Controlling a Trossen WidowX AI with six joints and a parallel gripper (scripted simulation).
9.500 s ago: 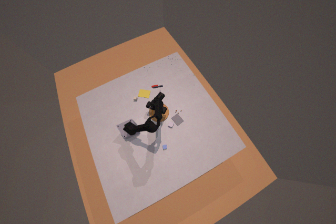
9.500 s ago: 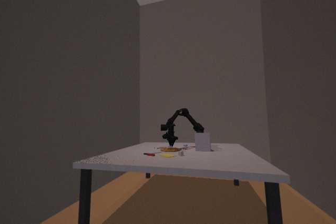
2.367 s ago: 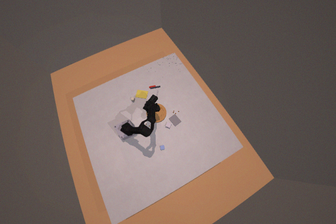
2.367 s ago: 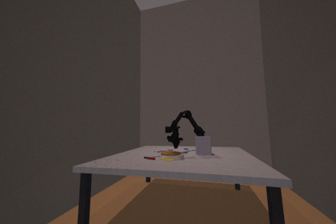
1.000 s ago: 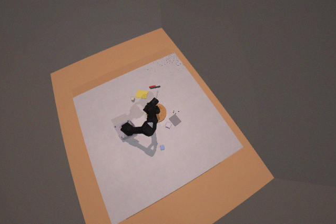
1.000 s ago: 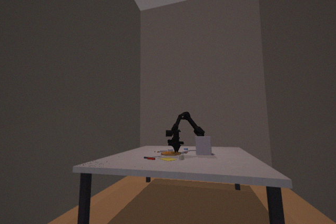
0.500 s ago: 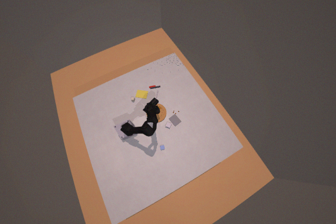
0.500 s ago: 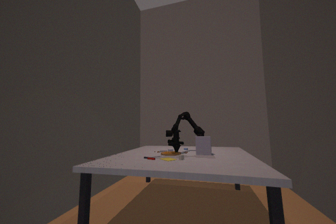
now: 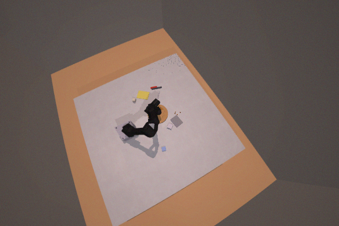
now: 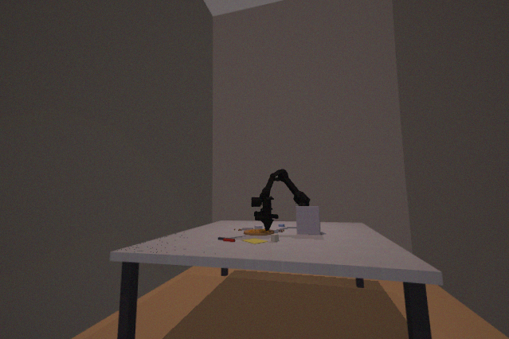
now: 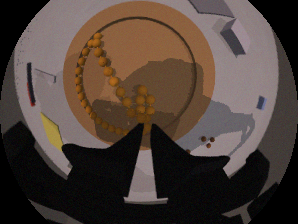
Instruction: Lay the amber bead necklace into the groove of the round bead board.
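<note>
Right now my gripper tip is 6 cm short of the round bead board and 1 cm above it. The rest, counted from my gripper tip: cream cube 8 cm behind, 25 cm to the left; then thin grey bar 16 cm ahead, 17 cm to the left, 1 cm below; then grey square plate 17 cm ahead, 16 cm to the right, 1 cm below.
</note>
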